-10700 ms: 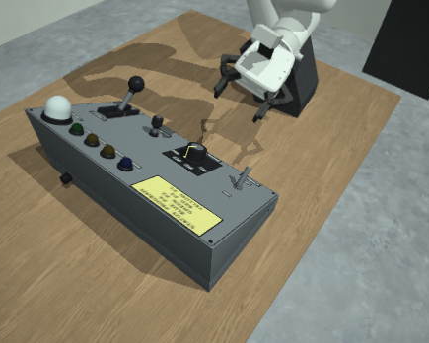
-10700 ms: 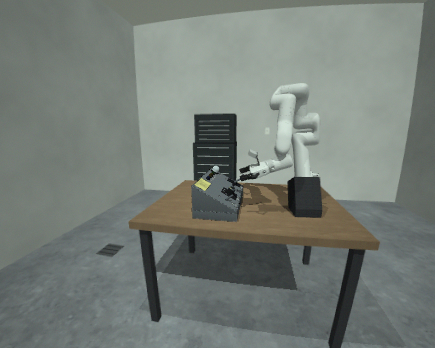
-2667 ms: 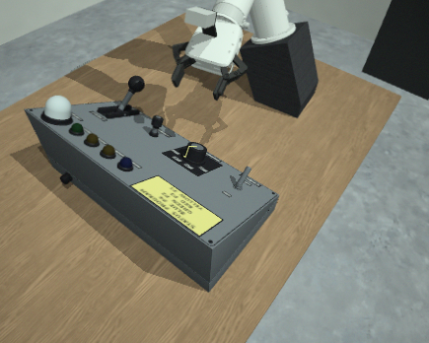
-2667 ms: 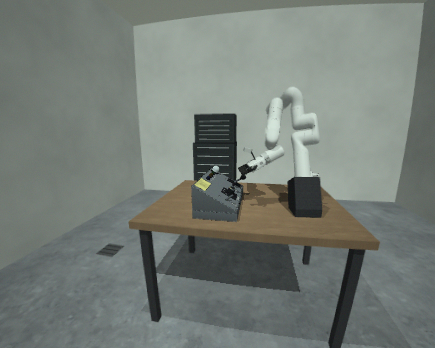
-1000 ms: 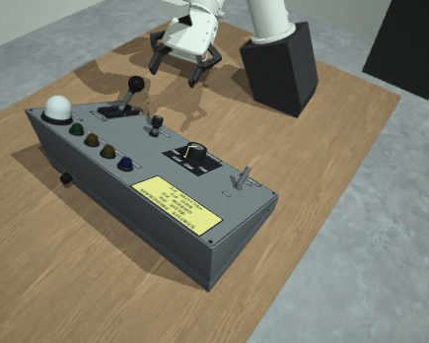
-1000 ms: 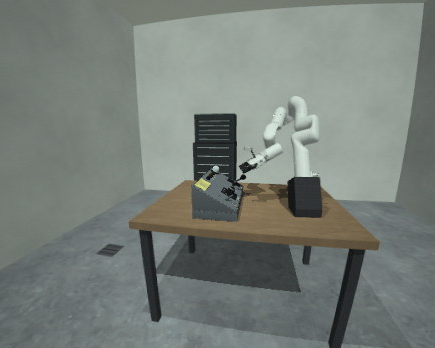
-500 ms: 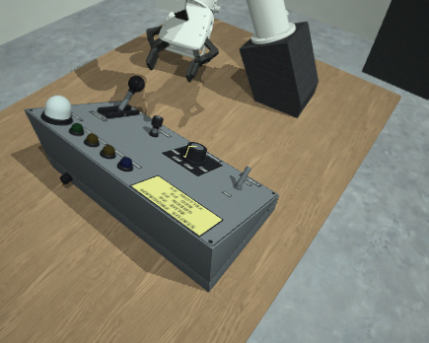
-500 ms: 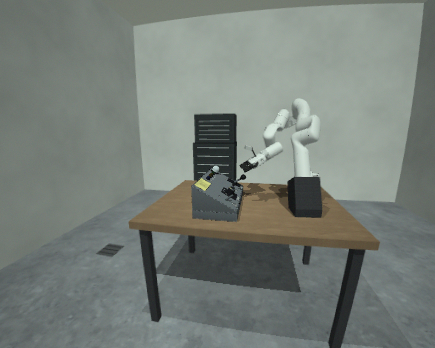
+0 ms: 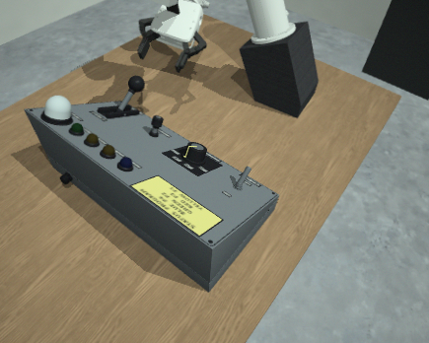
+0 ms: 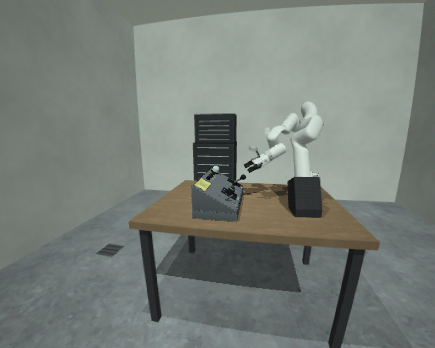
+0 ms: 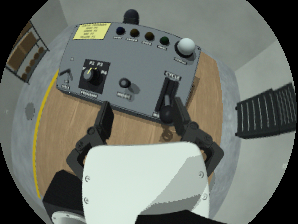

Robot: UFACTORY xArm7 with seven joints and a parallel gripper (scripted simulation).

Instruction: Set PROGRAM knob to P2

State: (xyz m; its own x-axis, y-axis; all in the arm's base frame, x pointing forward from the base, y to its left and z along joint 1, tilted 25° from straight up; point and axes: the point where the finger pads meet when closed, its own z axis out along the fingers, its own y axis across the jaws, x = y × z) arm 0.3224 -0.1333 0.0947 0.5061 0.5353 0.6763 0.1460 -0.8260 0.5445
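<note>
Right now my hand is 100 mm short of the small slider knob, 40 mm to the right of it and 110 mm above it. Also, from my hand: metal toggle switch (140 mm ahead, 280 mm to the left, 110 mm below); grey console (140 mm ahead, 100 mm to the left, 130 mm below); ball-topped lever (50 mm ahead, 70 mm to the right, 100 mm below).
</note>
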